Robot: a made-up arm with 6 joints.
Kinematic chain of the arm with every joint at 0, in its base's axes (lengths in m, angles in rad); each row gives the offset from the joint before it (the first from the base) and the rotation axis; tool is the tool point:
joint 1: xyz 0 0 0.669 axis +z
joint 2: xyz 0.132 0 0 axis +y
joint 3: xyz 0 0 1.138 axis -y
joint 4: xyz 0 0 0.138 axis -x
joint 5: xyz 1.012 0 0 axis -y
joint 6: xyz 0.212 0 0 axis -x
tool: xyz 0 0 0
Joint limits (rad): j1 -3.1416..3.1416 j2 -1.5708..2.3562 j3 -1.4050..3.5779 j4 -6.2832..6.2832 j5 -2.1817..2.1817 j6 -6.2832..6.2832
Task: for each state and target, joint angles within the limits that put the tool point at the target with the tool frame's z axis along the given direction. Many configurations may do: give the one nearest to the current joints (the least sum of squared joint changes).
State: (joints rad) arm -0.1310 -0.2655 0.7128 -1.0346 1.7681 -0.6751
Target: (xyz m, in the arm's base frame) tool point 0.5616 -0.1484 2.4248 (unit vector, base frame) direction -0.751 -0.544 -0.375
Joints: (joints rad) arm -0.0461 -0.3995 0.0157 -0.6683 1.1982 -0.5063
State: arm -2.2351 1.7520 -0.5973 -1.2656 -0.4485 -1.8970
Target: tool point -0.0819 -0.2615 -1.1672 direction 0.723 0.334 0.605
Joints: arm -2.0028 2.3547 0.0980 -1.5878 -0.1664 -2.1050
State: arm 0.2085 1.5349 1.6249 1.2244 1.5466 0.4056
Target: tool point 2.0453 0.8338 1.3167 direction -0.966 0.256 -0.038
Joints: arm 0.3297 1.6203 2.0569 0.8836 0.8845 0.1072
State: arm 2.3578 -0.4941 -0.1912 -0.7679 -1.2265 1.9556
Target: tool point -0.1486 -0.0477 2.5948 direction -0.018 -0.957 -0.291
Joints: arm 2.4931 -0.5539 0.4922 -0.7415 -1.1025 2.2123
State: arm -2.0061 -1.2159 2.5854 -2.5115 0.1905 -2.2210
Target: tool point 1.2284 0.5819 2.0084 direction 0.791 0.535 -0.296
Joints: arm -2.6828 -0.3656 2.5657 -3.2634 1.0467 -3.2109
